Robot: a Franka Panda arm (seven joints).
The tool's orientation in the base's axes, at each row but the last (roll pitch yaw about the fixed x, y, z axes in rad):
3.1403 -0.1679 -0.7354
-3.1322 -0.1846 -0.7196
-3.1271 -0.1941 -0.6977
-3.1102 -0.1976 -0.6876
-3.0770 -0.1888 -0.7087
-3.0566 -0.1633 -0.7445
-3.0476 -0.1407 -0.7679
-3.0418 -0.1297 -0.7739
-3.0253 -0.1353 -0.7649
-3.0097 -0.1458 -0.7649
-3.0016 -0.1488 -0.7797
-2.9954 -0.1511 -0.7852
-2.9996 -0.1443 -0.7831
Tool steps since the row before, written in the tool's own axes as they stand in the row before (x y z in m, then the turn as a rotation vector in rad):
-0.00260 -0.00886 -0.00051 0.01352 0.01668 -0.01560
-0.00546 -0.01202 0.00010 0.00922 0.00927 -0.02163
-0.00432 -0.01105 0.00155 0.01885 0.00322 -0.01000
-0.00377 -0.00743 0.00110 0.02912 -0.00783 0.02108
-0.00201 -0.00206 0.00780 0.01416 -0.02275 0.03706
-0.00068 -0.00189 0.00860 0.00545 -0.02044 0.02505
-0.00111 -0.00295 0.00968 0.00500 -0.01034 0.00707
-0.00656 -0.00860 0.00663 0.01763 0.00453 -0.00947
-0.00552 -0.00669 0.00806 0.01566 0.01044 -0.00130
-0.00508 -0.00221 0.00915 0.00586 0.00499 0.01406
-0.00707 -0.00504 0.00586 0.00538 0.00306 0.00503
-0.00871 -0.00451 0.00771 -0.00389 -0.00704 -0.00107
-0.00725 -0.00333 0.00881 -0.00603 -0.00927 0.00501
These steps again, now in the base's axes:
0.00398 0.00835 0.00006 -0.00323 -0.01955 0.01766
0.00388 0.01258 -0.00099 -0.00240 -0.01049 0.02287
0.00407 0.01104 -0.00220 0.01054 -0.01323 0.01340
0.00201 0.00800 -0.00159 0.03061 -0.01416 -0.01470
0.00126 0.00229 -0.00789 0.03195 0.00566 -0.03223
0.00228 0.00145 -0.00841 0.02197 0.01034 -0.02203
0.00282 0.00262 -0.00942 0.01179 0.00385 -0.00531
0.00232 0.01062 -0.00654 0.00786 -0.01531 0.01118
0.00201 0.00858 -0.00791 0.00390 -0.01833 0.00219
-0.00036 0.00505 -0.00942 0.00357 -0.00772 -0.01359
-0.00035 0.00851 -0.00609 0.00272 -0.00596 -0.00455
-0.00140 0.00930 -0.00820 0.00187 0.00776 0.00147
-0.00104 0.00744 -0.00921 0.00312 0.01085 -0.00448

